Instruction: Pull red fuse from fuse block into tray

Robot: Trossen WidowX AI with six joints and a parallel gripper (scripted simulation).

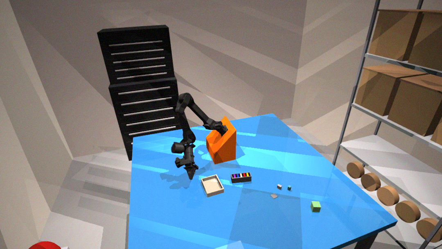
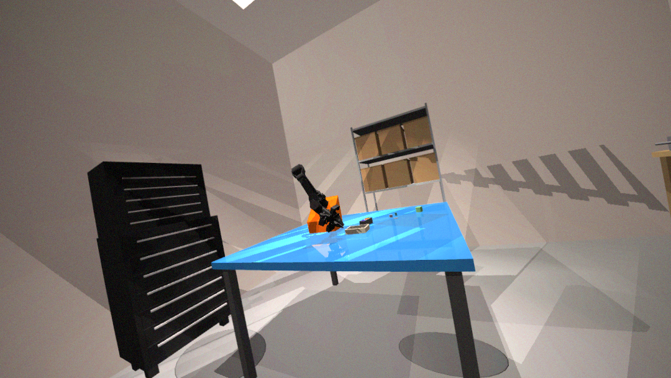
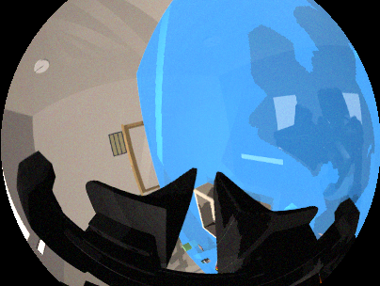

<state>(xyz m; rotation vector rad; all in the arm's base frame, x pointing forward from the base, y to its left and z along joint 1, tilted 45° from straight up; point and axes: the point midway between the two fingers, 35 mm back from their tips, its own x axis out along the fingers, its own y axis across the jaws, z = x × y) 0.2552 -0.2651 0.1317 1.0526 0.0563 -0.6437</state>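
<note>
Now: gripper tip 30 mm short of the red fuse, 320 mm to the right of it and 40 mm above it. The rest, counted from my gripper tip: tan tray (30 mm ahead, 120 mm to the left, 60 mm below); then grey tile (210 mm ahead, 440 mm to the left, 60 mm below); then green cube (350 mm ahead, 600 mm to the left, 50 mm below).
</note>
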